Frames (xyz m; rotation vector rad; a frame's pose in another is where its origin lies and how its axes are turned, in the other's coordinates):
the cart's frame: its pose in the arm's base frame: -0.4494 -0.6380 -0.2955 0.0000 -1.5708 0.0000
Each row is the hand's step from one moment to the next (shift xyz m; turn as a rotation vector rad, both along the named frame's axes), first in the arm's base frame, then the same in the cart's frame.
Working: the arm's base frame: its pose in the cart's frame: 0.2955 0.6380 -0.4494 0.0000 1.5708 0.0000

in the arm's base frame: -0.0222 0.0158 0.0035 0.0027 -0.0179 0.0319
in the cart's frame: 0.0035 0.0158 0.0222 0.0319 -0.0179 -0.0027
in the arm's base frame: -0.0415 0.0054 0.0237 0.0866 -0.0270 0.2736
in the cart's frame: 0.0237 0.0054 0.0415 0.2736 -0.0270 -0.0866
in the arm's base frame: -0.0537 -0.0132 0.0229 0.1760 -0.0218 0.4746
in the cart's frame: 0.0229 -0.0132 0.0537 0.4746 -0.0218 -0.1760
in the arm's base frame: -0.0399 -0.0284 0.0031 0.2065 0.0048 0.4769
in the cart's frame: 0.0031 -0.0284 0.0399 0.4769 0.0048 -0.2065
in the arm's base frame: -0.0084 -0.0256 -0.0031 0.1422 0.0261 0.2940
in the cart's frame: -0.0031 -0.0256 0.0084 0.2940 0.0261 -0.1422
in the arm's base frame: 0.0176 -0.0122 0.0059 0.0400 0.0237 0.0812
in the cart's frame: 0.0059 -0.0122 -0.0176 0.0812 0.0237 -0.0400
